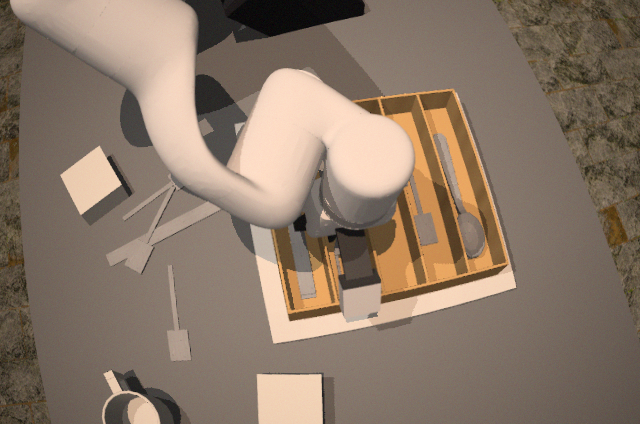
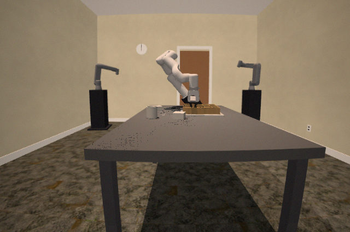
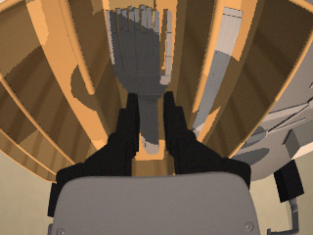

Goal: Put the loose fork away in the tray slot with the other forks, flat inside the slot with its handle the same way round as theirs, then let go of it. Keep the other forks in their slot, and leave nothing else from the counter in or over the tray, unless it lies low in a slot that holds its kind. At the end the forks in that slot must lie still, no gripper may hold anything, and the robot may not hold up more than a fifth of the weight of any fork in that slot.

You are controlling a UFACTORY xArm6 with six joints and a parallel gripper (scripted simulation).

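Right now the tray is 70 mm to the left of my hand and 20 mm behind it. Round my hand: mug (360 mm to the right, 140 mm ahead, 20 mm below).
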